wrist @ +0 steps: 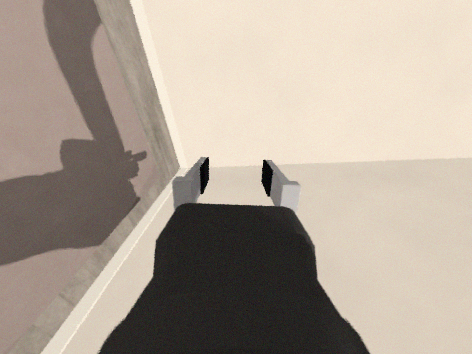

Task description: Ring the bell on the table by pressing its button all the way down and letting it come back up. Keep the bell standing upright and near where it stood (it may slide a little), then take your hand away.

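Places are measured from the arm's base along level axes (x ahead, y up, z right), in centimetres.
Pixels of known places: gripper, fingertip midpoint: (235, 169).
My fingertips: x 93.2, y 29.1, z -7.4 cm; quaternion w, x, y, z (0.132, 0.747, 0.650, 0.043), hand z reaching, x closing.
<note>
Behind a point stands the place of what it marks.
The bell does not show in the wrist view, and neither does its button. My gripper (235, 169) @[x 93.2, y 29.1, z -7.4 cm] is open, with its two grey fingers and black pads standing wide apart at the middle of the view. There is no object between the fingers. Where the gripper is relative to the bell cannot be told from this view.
A brownish-pink surface (25, 110) @[x 86.7, y -2.9, z -16.1 cm] at the left carries a dark shadow (85, 90) @[x 85.5, y -2.9, z -27.9 cm] of the arm and gripper. A mottled grey band and a pale strip (157, 92) border it. Plain beige surfaces lie behind the fingers and at the right, meeting along a nearly level line.
</note>
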